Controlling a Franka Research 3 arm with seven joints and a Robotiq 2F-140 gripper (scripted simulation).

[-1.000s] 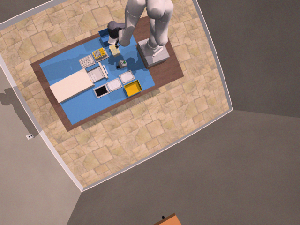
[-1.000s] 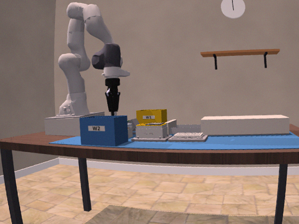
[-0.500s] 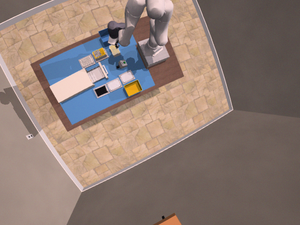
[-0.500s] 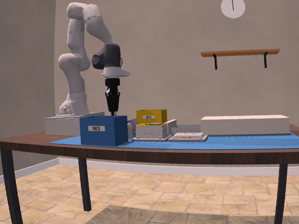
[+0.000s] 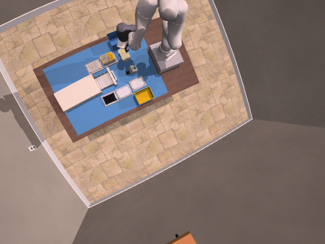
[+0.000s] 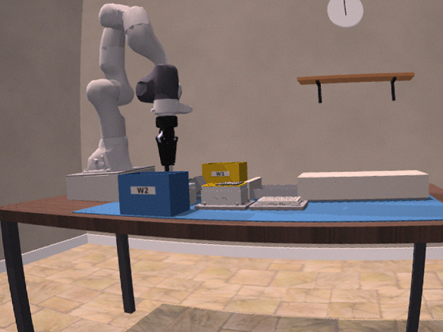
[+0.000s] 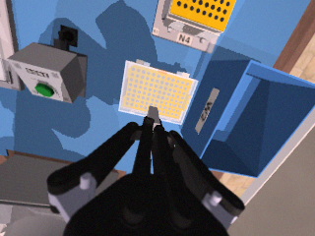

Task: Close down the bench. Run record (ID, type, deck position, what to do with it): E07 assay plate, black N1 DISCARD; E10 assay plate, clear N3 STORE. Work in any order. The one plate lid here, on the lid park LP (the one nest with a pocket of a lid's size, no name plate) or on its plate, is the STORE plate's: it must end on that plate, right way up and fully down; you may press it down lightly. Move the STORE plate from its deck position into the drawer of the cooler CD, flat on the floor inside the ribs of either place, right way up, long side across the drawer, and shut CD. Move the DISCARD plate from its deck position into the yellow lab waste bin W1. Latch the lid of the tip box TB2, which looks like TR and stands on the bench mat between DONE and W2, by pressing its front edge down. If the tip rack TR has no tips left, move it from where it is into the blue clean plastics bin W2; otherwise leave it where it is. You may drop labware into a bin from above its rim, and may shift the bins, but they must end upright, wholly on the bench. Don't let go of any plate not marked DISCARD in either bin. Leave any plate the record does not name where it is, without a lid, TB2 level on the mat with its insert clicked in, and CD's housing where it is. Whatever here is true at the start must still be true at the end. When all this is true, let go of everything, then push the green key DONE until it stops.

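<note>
Now: hand 5 cm above the yellow insert and 3 cm short of it. The rest, counted from my hand: blue bin W2 (16 cm to the right, 6 cm below, 2 cm ahead); box (6 cm below, 3 cm ahead); green key DONE (18 cm to the left, 4 cm below, 1 cm ahead).
</note>
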